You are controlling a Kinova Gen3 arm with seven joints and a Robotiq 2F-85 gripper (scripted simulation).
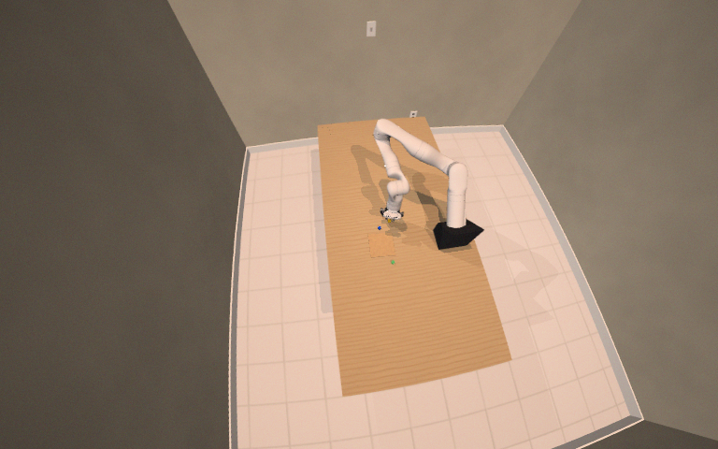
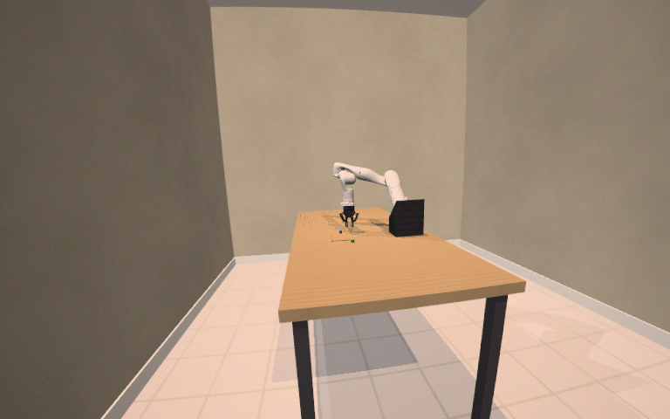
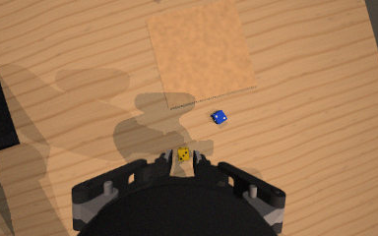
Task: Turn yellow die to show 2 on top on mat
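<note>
Right now my hand is 40 mm above the yellow die. Also, from my hand: green die (30 mm ahead, 250 mm to the left, 40 mm below); then blue die (70 mm ahead, 30 mm to the left, 40 mm below); then tan mat (70 mm ahead, 140 mm to the left, 40 mm below).
</note>
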